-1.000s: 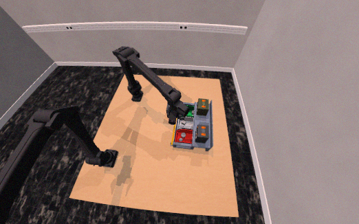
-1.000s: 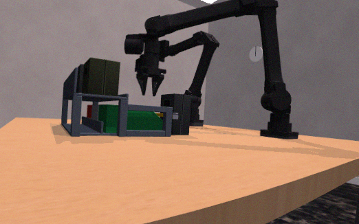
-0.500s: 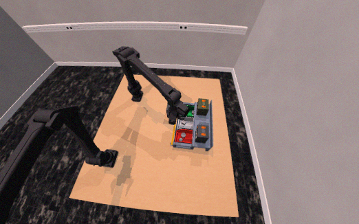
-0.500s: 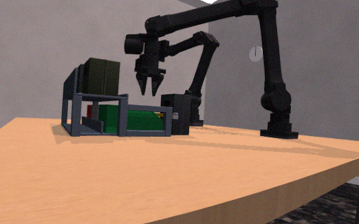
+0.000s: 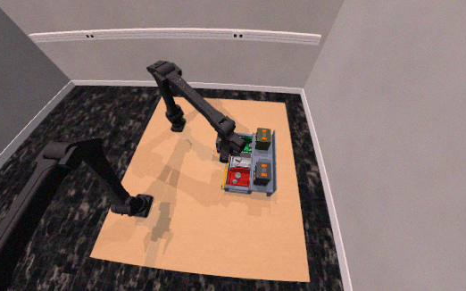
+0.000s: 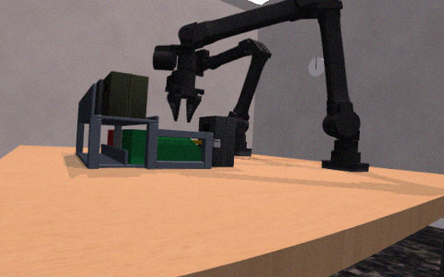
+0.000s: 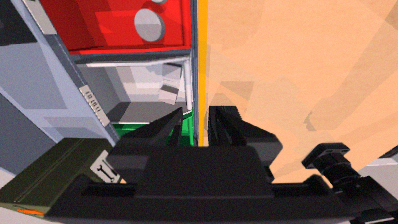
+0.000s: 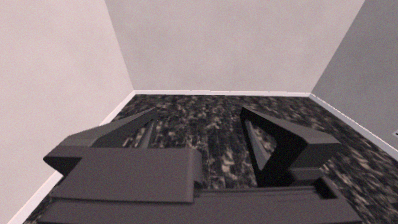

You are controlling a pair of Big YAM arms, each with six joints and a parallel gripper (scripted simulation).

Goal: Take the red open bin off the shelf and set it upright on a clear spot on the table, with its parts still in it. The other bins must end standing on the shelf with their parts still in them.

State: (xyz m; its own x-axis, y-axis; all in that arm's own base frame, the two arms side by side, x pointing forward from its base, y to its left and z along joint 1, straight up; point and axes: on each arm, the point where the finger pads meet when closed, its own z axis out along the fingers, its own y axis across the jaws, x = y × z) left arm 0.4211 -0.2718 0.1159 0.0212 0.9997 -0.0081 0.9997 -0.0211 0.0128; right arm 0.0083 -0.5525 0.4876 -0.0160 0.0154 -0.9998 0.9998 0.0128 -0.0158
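Right now the grey bin is 100 mm ahead of my left hand, 10 mm to the left of it and 80 mm below it. Also, from my left hand: black box: 60 mm behind, 110 mm to the left, 60 mm below; grey shelf: 130 mm ahead, 10 mm to the left, 60 mm below; green bin: 100 mm ahead, 120 mm to the left, 80 mm below.
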